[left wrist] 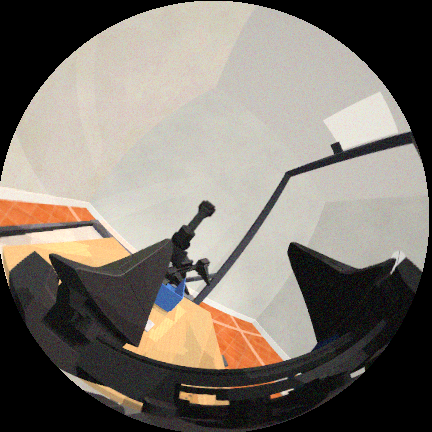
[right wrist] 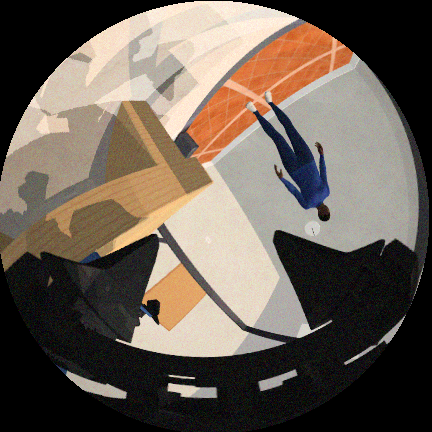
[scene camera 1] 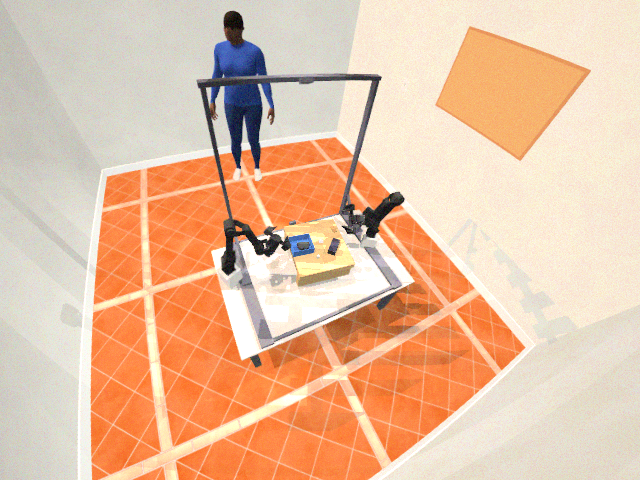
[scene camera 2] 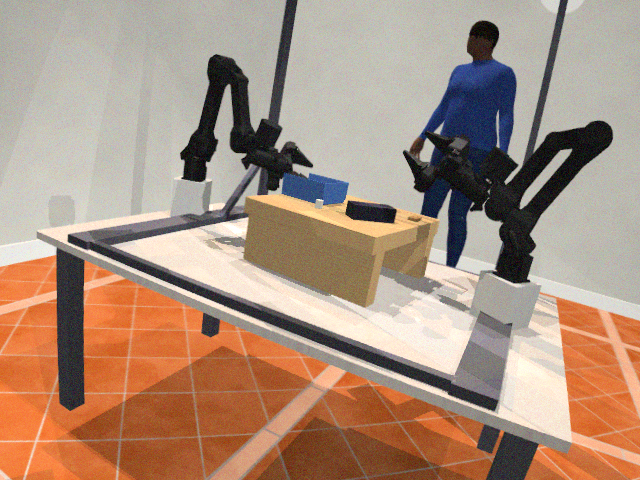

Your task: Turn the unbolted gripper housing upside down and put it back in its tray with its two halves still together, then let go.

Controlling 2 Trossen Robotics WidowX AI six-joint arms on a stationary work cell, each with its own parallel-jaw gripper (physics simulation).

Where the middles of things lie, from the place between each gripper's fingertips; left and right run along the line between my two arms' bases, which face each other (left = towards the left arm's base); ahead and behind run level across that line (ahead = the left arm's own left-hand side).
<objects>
The black part (scene camera 2: 356,210) is 18 cm below my left hand, 6 cm ahead of it and 5 cm to the right of it. The rest, counted from my left hand: tan wooden block (scene camera 2: 324,248) (28 cm below, 13 cm to the right, 1 cm ahead); blue tray (scene camera 2: 332,191) (25 cm to the right, 17 cm below).
Right now the blue tray is 13 cm ahead of my right hand, 8 cm to the left of it and 1 cm below it. Also, from my right hand: black part 20 cm ahead, 28 cm to the left, 2 cm below; tan wooden block 14 cm ahead, 20 cm to the left, 12 cm below.
</objects>
